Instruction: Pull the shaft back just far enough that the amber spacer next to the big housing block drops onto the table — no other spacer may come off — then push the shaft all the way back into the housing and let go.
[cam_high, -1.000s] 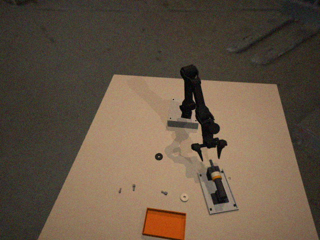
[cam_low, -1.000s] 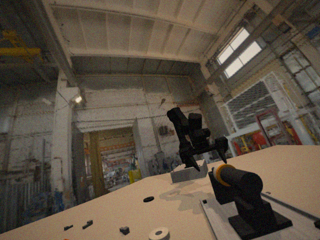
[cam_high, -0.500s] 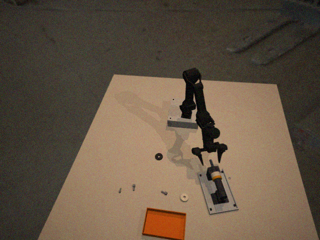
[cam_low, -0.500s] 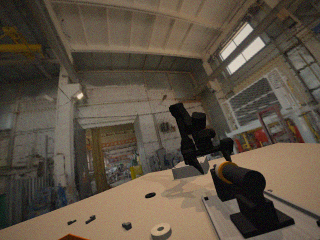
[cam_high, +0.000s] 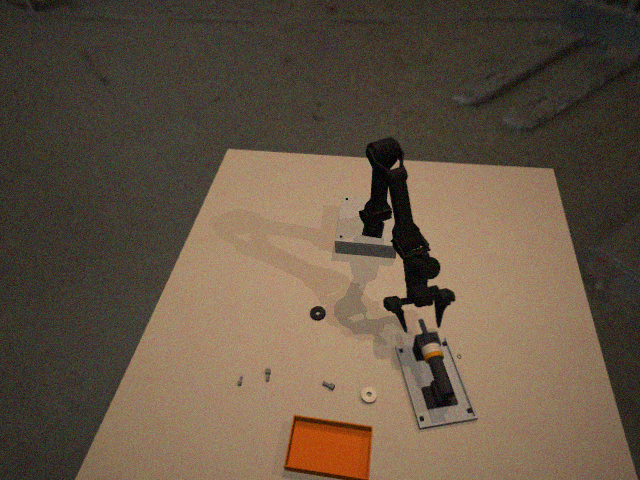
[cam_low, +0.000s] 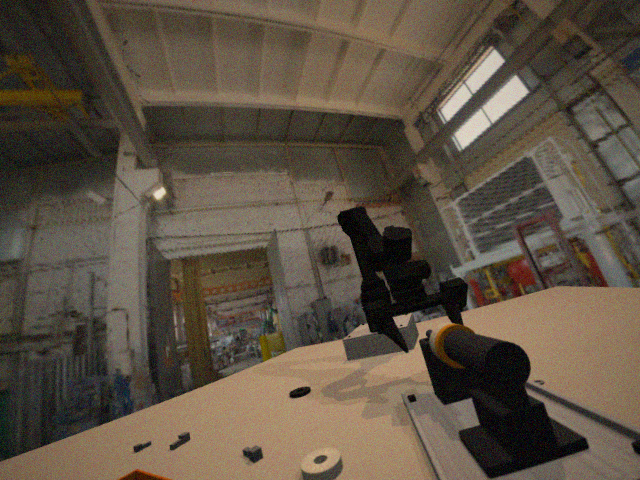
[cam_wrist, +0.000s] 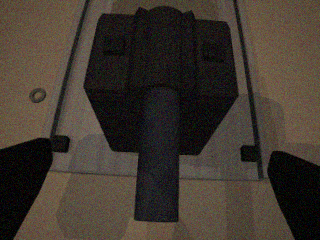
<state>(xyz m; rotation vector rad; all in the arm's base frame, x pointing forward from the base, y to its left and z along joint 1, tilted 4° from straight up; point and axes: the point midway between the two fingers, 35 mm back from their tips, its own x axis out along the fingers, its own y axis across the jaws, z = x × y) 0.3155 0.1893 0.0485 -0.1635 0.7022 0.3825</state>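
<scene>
My gripper tip is now 60 mm short of the dark shaft, 30 mm to the right of it and 10 mm below it. Also, from my gripper tip: orange tray 350 mm ahead, 180 mm to the right, 60 mm below; then white spacer 60 mm ahead, 30 mm to the left, 10 mm above; then amber spacer 80 mm ahead, 40 mm to the left, 10 mm above.
</scene>
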